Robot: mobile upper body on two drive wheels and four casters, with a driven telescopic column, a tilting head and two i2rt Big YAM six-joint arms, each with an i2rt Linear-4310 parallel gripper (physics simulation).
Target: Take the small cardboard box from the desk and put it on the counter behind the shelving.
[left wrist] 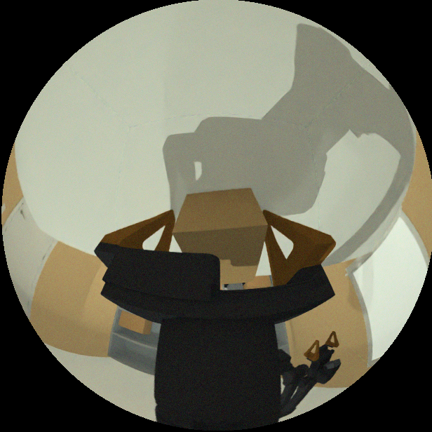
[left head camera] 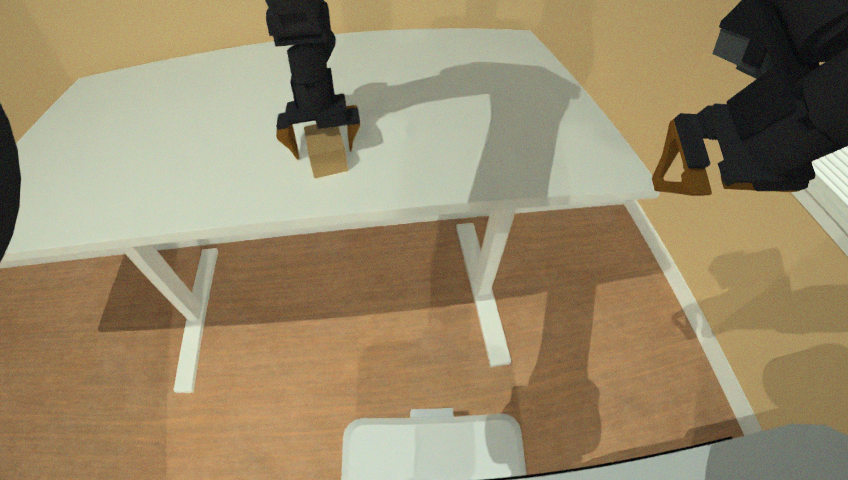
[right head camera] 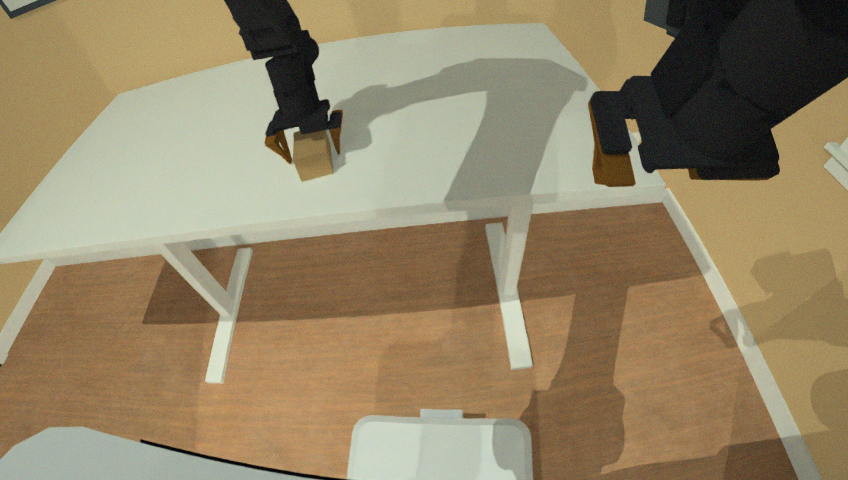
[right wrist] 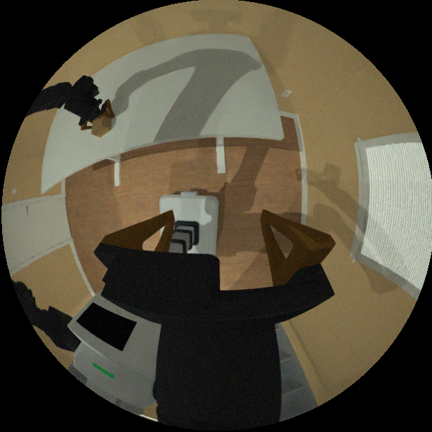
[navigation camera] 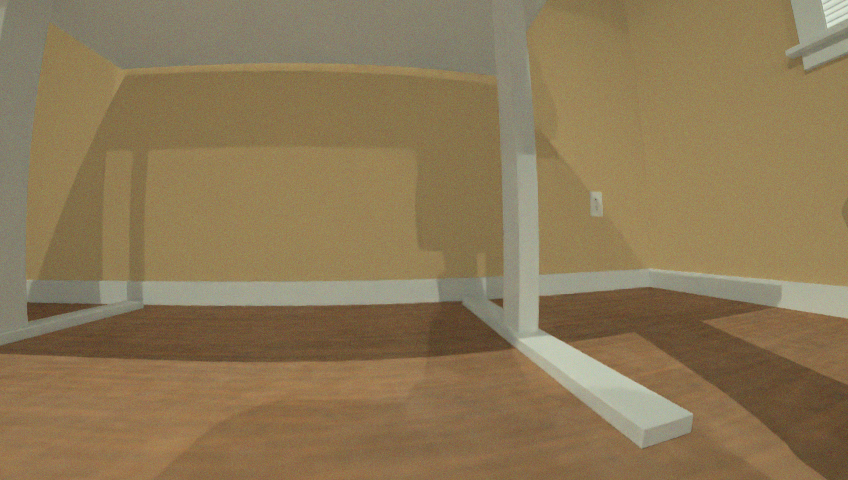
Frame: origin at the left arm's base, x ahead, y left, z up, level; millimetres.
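Where they show: right gripper, fingertip midpoint: [left head camera: 690, 183] [right head camera: 644, 174].
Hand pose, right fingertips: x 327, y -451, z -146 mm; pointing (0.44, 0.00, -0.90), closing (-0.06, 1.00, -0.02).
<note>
Each offset is from my right fingertips to the top centre of the thing. "spot": to the spot under its first point. Level surfaces: height alone.
The small cardboard box @[dx +285, dy +432, dz -163 mm] [left head camera: 328, 161] [right head camera: 314, 166] [left wrist: 220, 206] [right wrist: 101, 127] is on the white desk @[dz -213 mm] [left head camera: 178, 148] [right head camera: 178, 166] [left wrist: 100, 100] [right wrist: 225, 100]. My left gripper [left head camera: 324, 153] [right head camera: 314, 157] [left wrist: 217, 214] [right wrist: 105, 121] is open, with one finger on each side of the box; in the head views gaps show between the fingers and the box. My right gripper [left head camera: 723, 187] [right head camera: 669, 180] [left wrist: 325, 335] [right wrist: 217, 214] is open and empty, off to the right near the desk's right end. I cannot make out the counter in these views.
Grey shelving [left wrist: 132, 345] with a cardboard box [left wrist: 134, 322] shows low in the left wrist view. Desk legs @[spot: dx +540, dy -30, dz -830 mm] [left head camera: 499, 249] [navigation camera: 518, 178] with long feet stand before the wall. My white base [left head camera: 434, 452] [right head camera: 440, 452] is in front of the desk. A window [right wrist: 395, 200] is on the right wall.
</note>
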